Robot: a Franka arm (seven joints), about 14 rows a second.
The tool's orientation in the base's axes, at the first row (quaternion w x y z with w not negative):
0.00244 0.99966 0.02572 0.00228
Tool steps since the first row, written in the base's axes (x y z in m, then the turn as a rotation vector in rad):
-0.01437 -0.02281 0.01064 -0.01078 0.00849 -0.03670
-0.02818 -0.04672 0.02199 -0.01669 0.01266 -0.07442
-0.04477 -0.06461 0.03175 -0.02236 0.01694 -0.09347
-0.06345 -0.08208 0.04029 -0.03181 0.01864 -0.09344
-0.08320 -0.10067 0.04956 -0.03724 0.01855 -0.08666
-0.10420 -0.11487 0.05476 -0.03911 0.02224 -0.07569
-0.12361 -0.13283 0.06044 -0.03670 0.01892 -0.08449
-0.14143 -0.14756 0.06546 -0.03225 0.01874 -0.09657
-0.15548 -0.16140 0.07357 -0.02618 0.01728 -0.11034
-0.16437 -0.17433 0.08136 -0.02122 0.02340 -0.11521
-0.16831 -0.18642 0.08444 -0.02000 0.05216 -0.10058
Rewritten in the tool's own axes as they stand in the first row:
-0.01548 0.02209 -0.01060 -0.01049 -0.00922 0.03661
-0.03045 0.04532 -0.02190 -0.01635 -0.01387 0.07428
-0.04789 0.06238 -0.03165 -0.02187 -0.01853 0.09328
-0.06741 0.07891 -0.04020 -0.03122 -0.02072 0.09320
-0.08805 0.09651 -0.04947 -0.03662 -0.02087 0.08640
-0.10973 0.10963 -0.05470 -0.03825 -0.02460 0.07540
-0.13001 0.12660 -0.06039 -0.03605 -0.02120 0.08423
-0.14854 0.14042 -0.06542 -0.03167 -0.02086 0.09633
-0.16325 0.15356 -0.07353 -0.02575 -0.01915 0.11013
-0.17276 0.16605 -0.08130 -0.02050 -0.02504 0.11500
-0.17730 0.17794 -0.08434 -0.01774 -0.05362 0.10024

